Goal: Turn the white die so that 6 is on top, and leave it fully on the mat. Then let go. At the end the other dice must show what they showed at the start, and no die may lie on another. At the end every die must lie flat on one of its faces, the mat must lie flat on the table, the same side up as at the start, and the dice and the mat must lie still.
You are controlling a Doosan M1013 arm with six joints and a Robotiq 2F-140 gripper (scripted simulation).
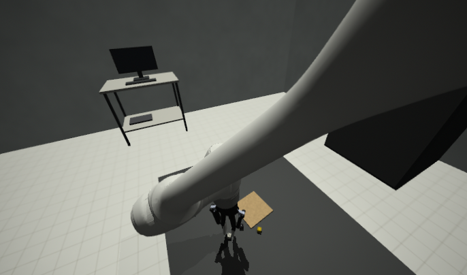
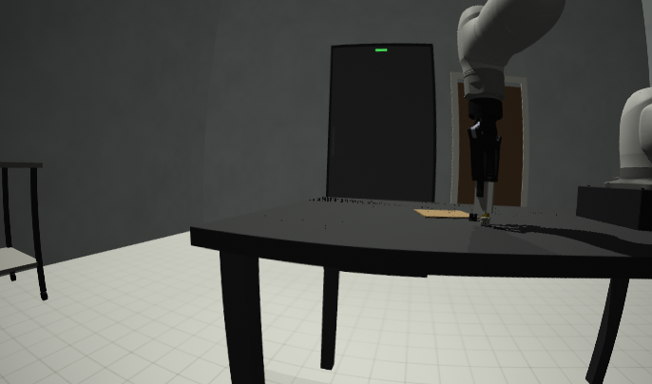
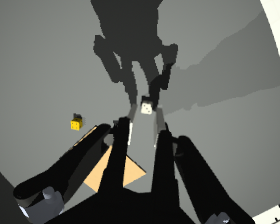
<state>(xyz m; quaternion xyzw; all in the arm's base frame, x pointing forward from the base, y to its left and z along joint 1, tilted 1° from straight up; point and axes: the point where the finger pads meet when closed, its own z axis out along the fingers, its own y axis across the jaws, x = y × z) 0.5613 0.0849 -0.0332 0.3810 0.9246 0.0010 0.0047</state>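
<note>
Right now the white die is 5 cm below my hand. The rest, counted from my hand: tan mat (5 cm ahead, 16 cm to the right, 5 cm below); then yellow die (5 cm behind, 12 cm to the right, 5 cm below); then black die (6 cm to the right, 5 cm below).
</note>
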